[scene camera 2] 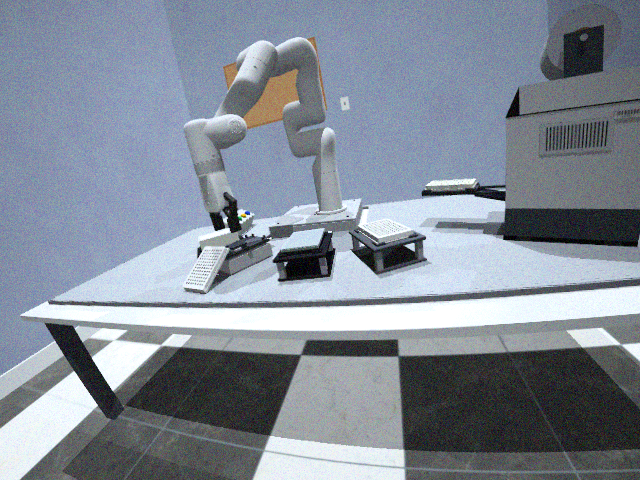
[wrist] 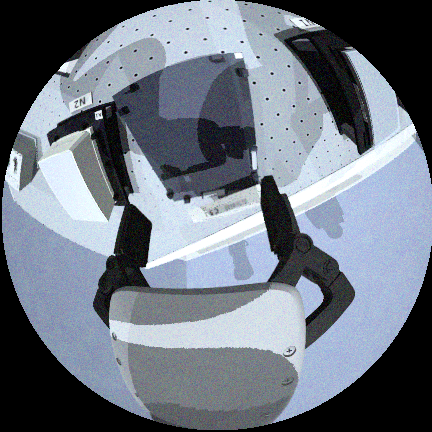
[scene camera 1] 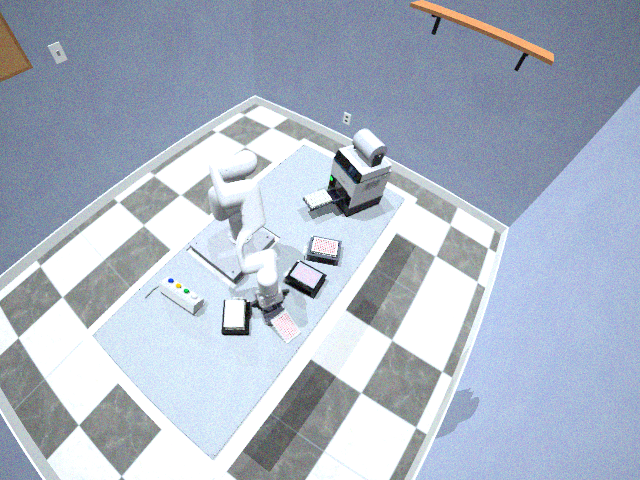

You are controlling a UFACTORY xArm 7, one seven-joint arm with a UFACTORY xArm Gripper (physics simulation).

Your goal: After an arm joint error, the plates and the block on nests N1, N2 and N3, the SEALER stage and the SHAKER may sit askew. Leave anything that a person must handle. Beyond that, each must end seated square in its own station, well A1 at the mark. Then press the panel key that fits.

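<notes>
My gripper [scene camera 1: 269, 302] [scene camera 2: 226, 227] [wrist: 195, 201] is open and empty, between the white-block nest and the dark shaker [scene camera 2: 249, 242] [wrist: 195, 105]. A plate with red wells [scene camera 1: 285, 326] [scene camera 2: 205, 269] leans steeply against the shaker's front, off its platform. A thick white block [scene camera 1: 235, 313] [scene camera 2: 216, 237] sits on a black nest. A pale pink plate [scene camera 1: 306, 275] [scene camera 2: 305, 240] lies on a second black nest. A red-well plate [scene camera 1: 325, 246] [scene camera 2: 385, 230] lies on the third, looking slightly turned. A white plate [scene camera 1: 317, 198] [scene camera 2: 451, 183] rests on the sealer's extended stage. The A1 corners are too small to judge.
The sealer [scene camera 1: 361, 180] [scene camera 2: 571, 170] stands at the far end. The key panel [scene camera 1: 180, 295] has blue, yellow, green and white keys and is partly hidden in scene camera 2. The robot base [scene camera 1: 217, 260] [scene camera 2: 289, 227] stands behind the nests.
</notes>
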